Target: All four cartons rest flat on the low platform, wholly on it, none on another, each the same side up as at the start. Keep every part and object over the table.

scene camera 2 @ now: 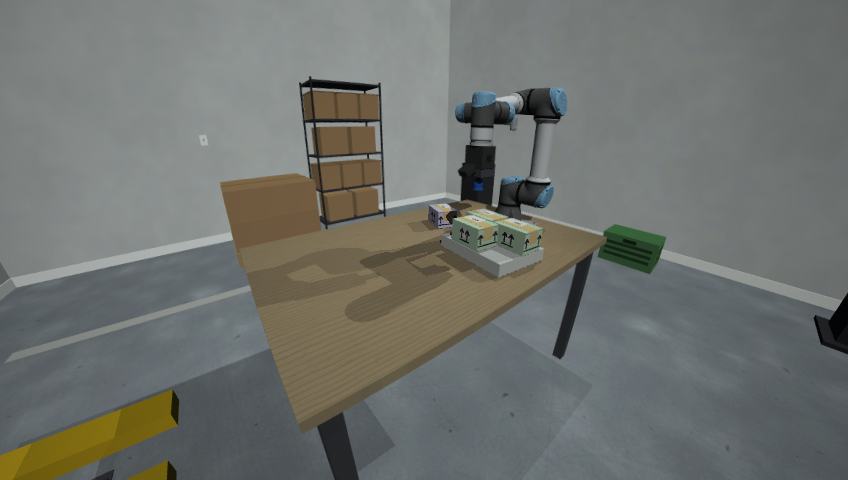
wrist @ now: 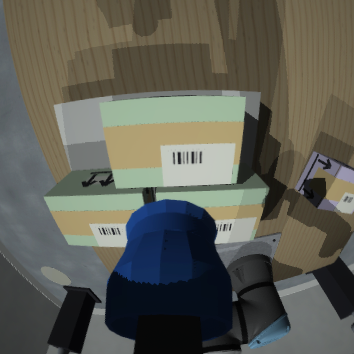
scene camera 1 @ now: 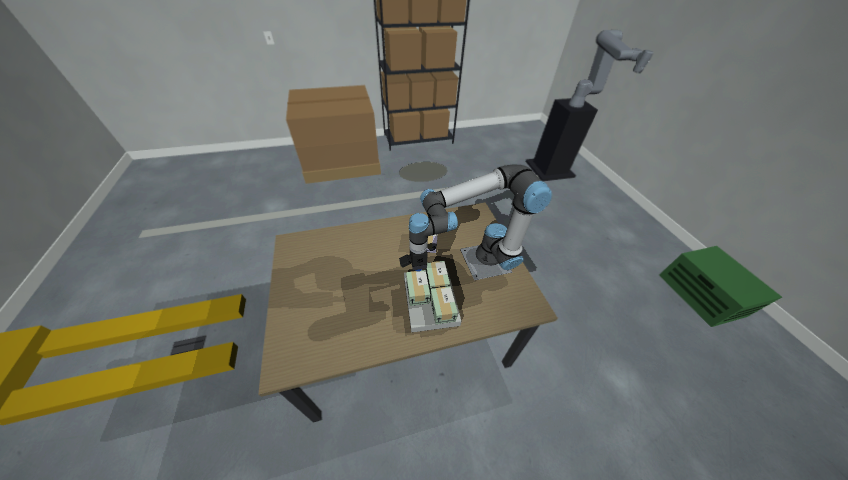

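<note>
Three green and tan cartons stand upright, labels on top, on the low grey platform (scene camera 1: 421, 320) (scene camera 2: 504, 261) (wrist: 82, 125): a left carton (scene camera 1: 417, 287) (scene camera 2: 474, 231) (wrist: 131, 135), a front right carton (scene camera 1: 445, 304) (scene camera 2: 519, 236) (wrist: 75, 220) and a back right carton (scene camera 1: 438, 274) (scene camera 2: 486, 214) (wrist: 245, 212). The platform's front left corner is bare. A lilac and tan carton (scene camera 1: 434, 239) (scene camera 2: 440, 216) (wrist: 332, 186) stands on the table behind the platform, partly hidden by the arm in scene camera 1. My suction gripper (scene camera 2: 477, 187) (wrist: 170, 215) is open, above the green cartons with a gap.
The wooden table (scene camera 1: 333, 350) (scene camera 2: 333, 356) holds the arm's base plate (scene camera 1: 471, 265) right of the cartons. Yellow forks (scene camera 1: 148, 321) lie left of the table. A green crate (scene camera 1: 720, 285) (scene camera 2: 631, 246), a large brown box (scene camera 1: 333, 133) and a shelf rack (scene camera 1: 386, 127) stand on the floor beyond.
</note>
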